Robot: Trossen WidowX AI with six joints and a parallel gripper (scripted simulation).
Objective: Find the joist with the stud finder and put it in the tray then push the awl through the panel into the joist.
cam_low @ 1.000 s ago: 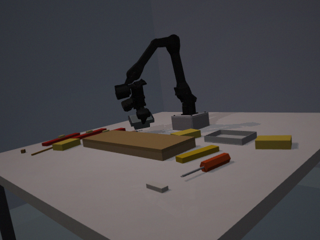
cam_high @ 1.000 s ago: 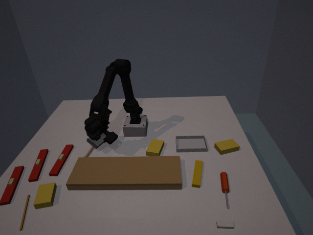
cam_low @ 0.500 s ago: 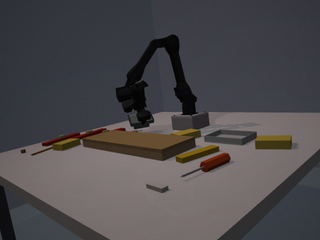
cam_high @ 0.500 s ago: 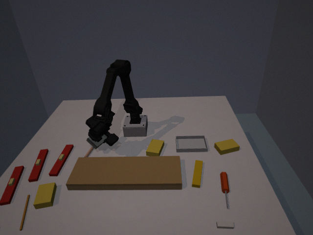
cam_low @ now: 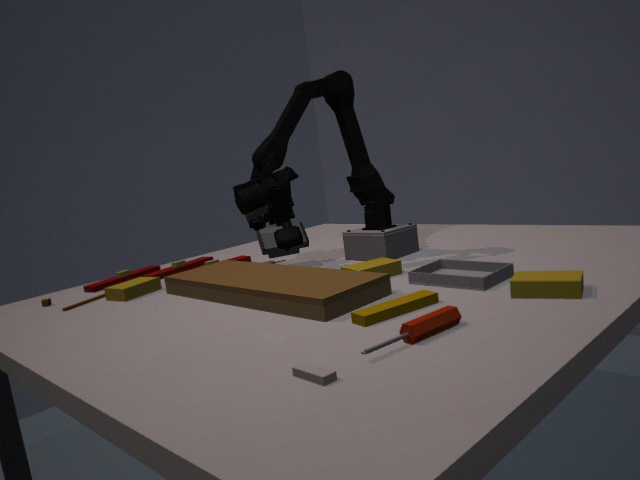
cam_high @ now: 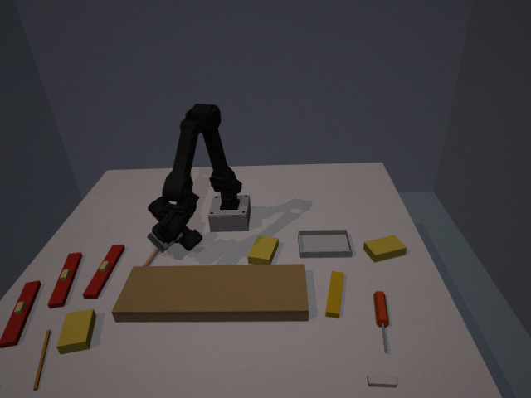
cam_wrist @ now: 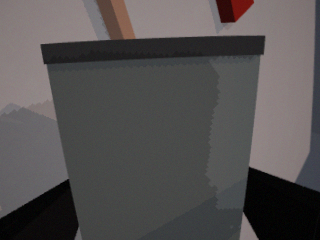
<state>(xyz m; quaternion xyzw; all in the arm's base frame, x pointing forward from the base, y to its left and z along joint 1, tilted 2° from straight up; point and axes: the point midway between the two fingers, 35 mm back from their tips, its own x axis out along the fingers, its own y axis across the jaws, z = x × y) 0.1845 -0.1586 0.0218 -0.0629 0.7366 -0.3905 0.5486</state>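
The awl is 2 cm ahead of my gripper tip, 5 cm to the right of it and 6 cm below it. The rest, counted from my gripper tip: thin stick 43 cm ahead, 21 cm to the right, 7 cm below; then stud finder 2 cm behind, 1 cm to the right, 2 cm below; then grey tray 3 cm behind, 50 cm to the left, 6 cm below.
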